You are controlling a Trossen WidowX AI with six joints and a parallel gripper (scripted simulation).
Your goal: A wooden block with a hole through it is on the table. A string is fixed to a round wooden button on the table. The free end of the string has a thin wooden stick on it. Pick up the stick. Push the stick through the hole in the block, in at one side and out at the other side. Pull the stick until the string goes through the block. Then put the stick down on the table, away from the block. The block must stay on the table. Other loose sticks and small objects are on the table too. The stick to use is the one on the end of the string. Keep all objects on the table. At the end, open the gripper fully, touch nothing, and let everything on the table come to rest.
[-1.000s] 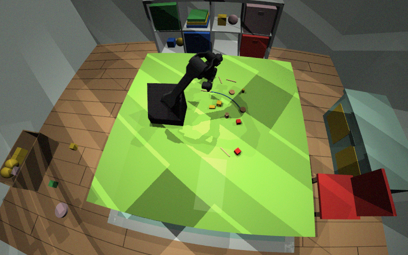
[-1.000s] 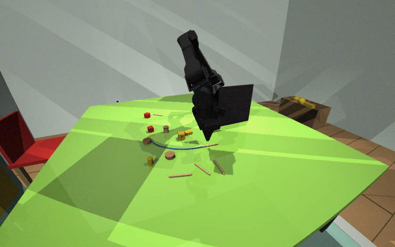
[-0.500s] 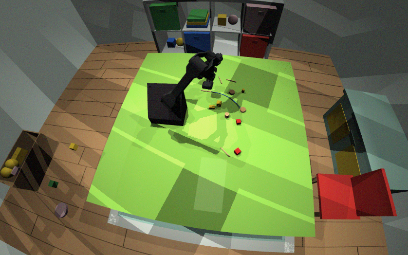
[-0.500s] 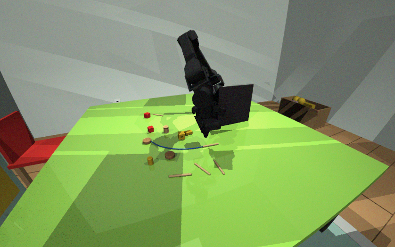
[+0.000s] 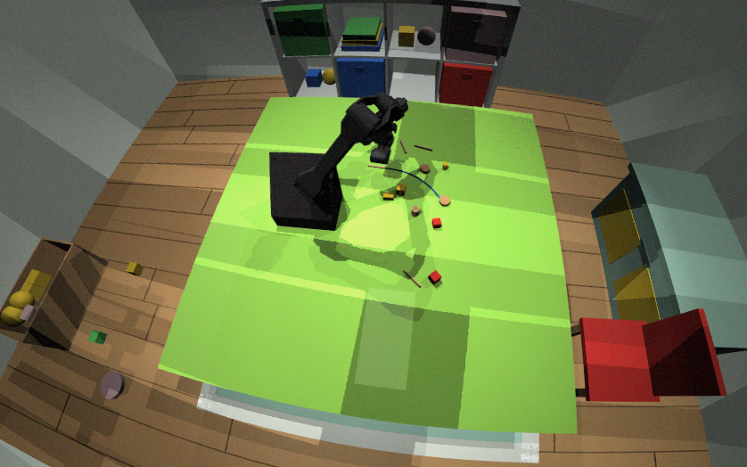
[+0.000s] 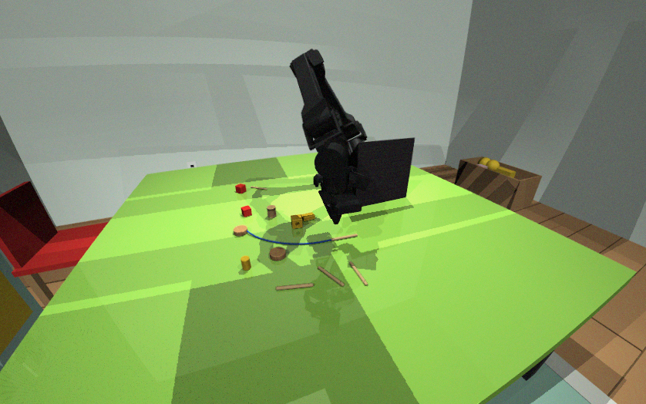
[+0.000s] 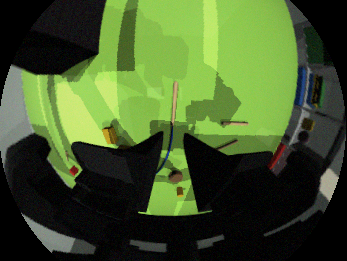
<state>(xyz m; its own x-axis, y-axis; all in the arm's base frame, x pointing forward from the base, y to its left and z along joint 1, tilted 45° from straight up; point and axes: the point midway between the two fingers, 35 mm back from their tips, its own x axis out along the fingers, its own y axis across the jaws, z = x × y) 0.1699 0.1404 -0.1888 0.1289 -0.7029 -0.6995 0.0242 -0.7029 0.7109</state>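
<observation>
Now: the thin wooden stick 60 mm below my gripper tip and 20 mm behind it. The rest, counted from my gripper tip: yellow cylinder: 230 mm ahead, 50 mm to the left, 50 mm below; round wooden button: 250 mm ahead, 110 mm to the right, 50 mm below; brown cylinder: 180 mm to the right, 150 mm ahead, 40 mm below.
</observation>
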